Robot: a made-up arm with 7 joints.
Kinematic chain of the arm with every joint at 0, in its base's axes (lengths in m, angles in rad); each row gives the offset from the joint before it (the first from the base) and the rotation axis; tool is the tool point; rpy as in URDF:
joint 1: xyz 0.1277 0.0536 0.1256 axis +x
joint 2: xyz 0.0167 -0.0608 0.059 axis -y
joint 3: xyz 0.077 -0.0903 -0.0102 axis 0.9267 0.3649 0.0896
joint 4: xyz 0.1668 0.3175 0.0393 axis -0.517 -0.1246 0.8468
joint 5: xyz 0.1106 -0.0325 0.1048 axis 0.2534 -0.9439 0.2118
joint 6: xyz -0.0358 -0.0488 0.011 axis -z
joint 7: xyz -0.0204 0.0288 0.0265 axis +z
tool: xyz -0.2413 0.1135 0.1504 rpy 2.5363 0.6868 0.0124
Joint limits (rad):
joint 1: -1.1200..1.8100
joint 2: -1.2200..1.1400
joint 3: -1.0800..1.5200
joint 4: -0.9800..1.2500
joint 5: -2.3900..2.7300
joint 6: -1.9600..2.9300
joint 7: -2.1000..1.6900
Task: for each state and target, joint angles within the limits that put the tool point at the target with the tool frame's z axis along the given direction. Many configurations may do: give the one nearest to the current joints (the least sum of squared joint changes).
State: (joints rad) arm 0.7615 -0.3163 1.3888 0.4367 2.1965 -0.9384 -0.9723
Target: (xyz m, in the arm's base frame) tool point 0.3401 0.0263 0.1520 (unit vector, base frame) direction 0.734 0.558 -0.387
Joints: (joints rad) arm 0.2579 -0.0070 1.0972 0.5841 1.3125 -1.1946 -0.7606
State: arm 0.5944 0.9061 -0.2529 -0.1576 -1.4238 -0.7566 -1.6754
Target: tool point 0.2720 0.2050 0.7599 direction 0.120 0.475 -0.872
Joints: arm 0.7284 1.1400 -0.2300 0.7154 -0.6031 -0.4604 -2.0520
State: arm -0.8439 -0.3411 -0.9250 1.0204 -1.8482 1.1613 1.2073
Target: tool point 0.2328 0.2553 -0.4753 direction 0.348 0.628 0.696
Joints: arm -0.8796 -0.6931 -0.8332 0.9773 -1.3610 0.9035 1.4935
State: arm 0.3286 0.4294 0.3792 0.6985 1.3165 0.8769 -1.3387
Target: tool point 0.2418 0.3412 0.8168 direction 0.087 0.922 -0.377
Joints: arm -0.1253 0.5623 0.2853 0.6833 0.7024 1.2337 -1.5876
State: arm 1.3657 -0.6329 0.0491 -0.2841 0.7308 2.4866 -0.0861
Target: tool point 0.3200 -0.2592 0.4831 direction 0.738 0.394 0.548
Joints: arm 0.8878 0.1897 -0.4776 -0.4497 1.0405 2.4983 -0.1786
